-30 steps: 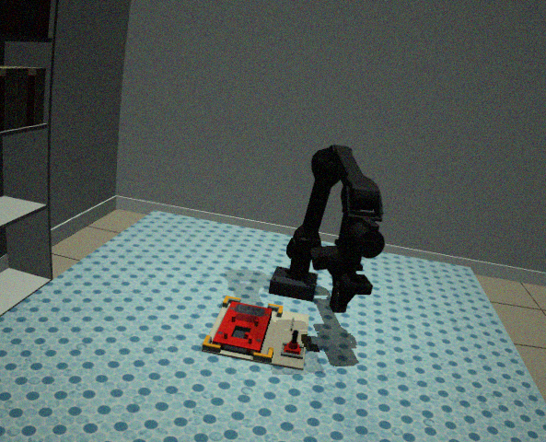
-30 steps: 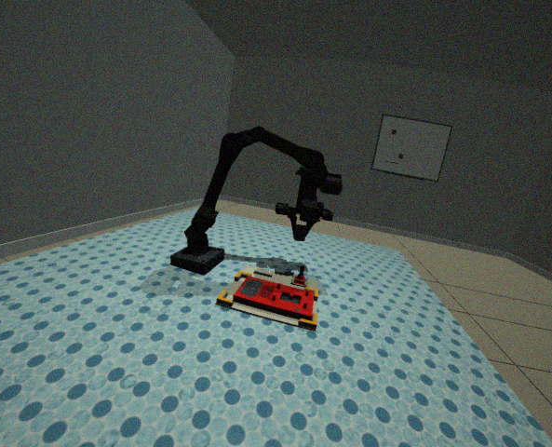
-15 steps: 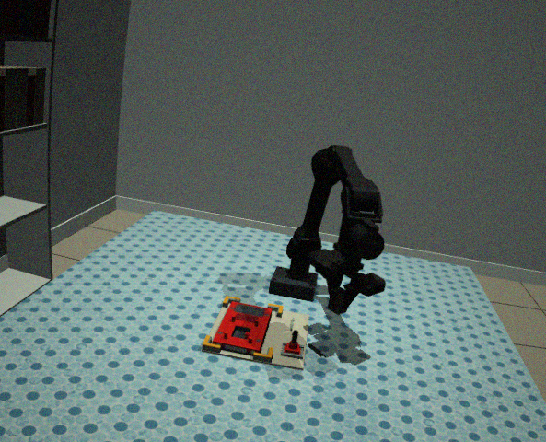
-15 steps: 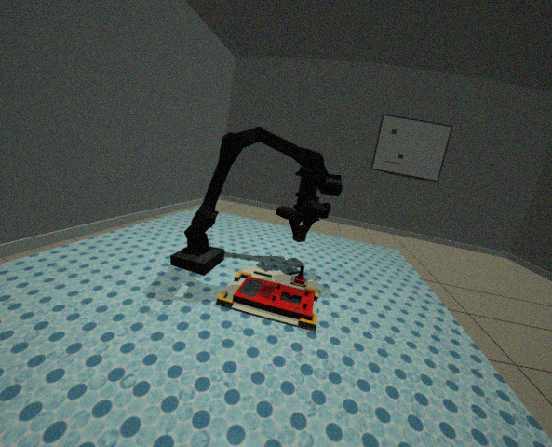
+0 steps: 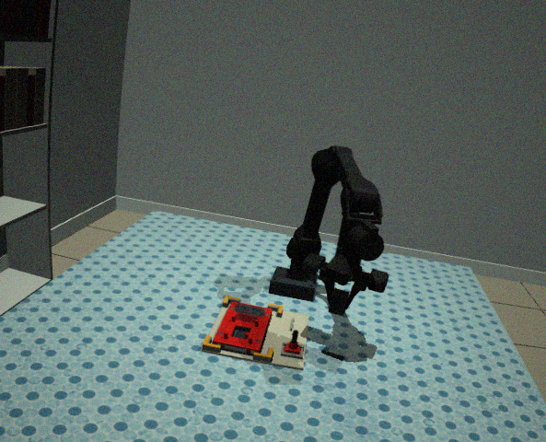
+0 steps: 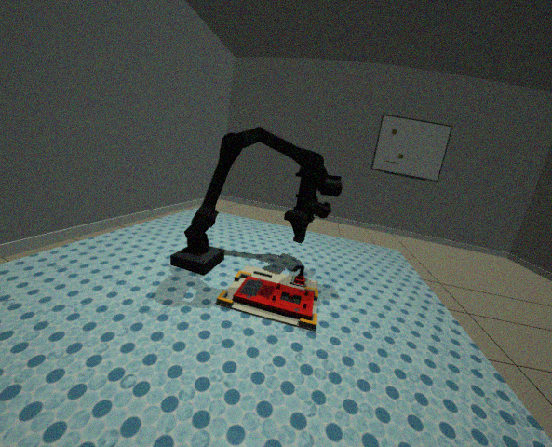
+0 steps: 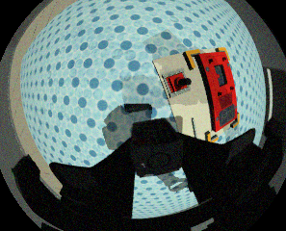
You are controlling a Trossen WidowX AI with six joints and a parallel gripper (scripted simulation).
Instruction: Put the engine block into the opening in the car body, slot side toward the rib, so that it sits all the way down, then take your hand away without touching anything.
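The dark upright post lies 90 mm below my gripper tip, 80 mm to the right of it and 40 mm ahead of it. The rest, counted from my gripper tip: cream base plate 180 mm to the right, 110 mm below; then engine block 10 mm above.
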